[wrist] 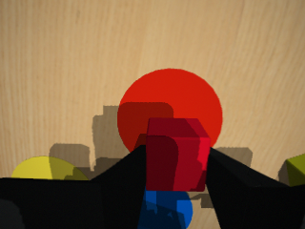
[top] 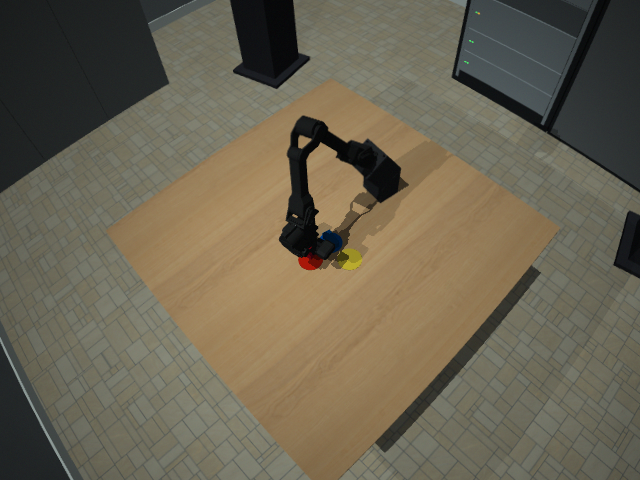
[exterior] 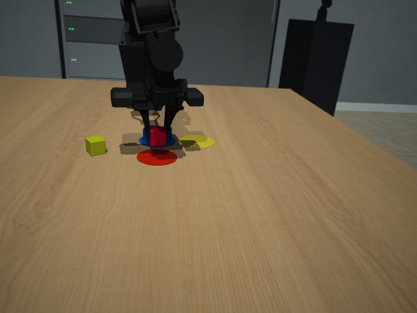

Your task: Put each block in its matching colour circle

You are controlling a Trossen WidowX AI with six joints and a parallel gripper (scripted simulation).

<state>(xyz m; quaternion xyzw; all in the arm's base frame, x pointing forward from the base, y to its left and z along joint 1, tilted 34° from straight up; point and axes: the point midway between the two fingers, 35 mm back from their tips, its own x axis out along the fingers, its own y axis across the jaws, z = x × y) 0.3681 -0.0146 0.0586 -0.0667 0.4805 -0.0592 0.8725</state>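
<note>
Right now my hand is 80 mm above the red circle. The rest, counted from my hand: red block 40 mm below; then blue block 100 mm behind, 70 mm below, 20 mm to the left; then blue circle 100 mm behind, 80 mm below, 20 mm to the left.
</note>
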